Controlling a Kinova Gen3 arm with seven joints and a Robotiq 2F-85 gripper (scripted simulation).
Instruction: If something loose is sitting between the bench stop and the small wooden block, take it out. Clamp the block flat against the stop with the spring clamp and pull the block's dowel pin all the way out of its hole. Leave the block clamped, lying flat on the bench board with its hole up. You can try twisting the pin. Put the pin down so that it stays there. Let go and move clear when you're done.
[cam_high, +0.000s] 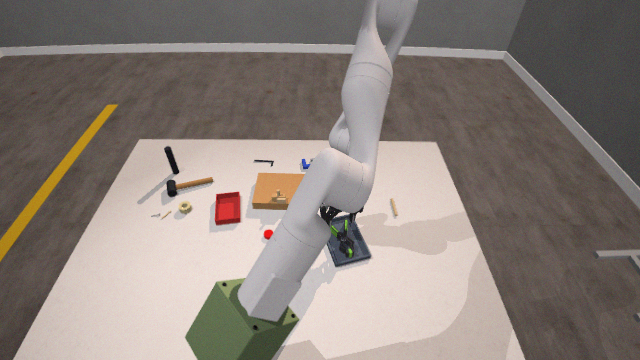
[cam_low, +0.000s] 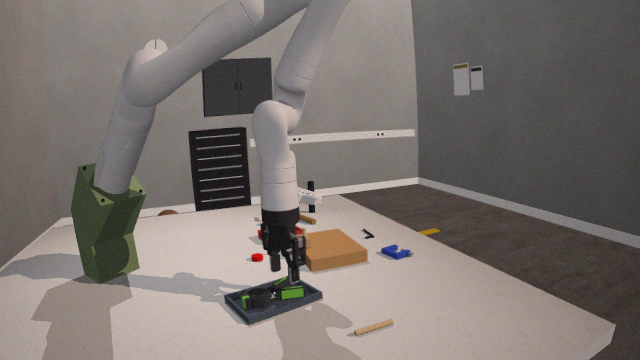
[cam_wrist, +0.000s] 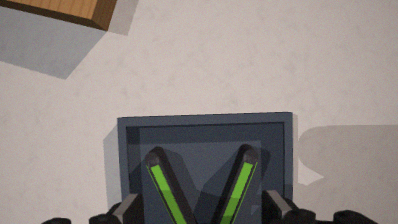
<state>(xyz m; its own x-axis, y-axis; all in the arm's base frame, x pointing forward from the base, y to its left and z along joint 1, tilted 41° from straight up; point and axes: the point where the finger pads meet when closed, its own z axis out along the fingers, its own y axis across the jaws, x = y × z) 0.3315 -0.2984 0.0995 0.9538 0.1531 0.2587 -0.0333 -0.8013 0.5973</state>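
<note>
The grey tray lies 4 cm behind my hand and 5 cm below it. From my hand the other things lie so: dowel pin (17 cm ahead, 16 cm to the left); dowel (4 cm ahead, 22 cm to the right, 5 cm below); red disc (6 cm ahead, 22 cm to the left, 5 cm below).
</note>
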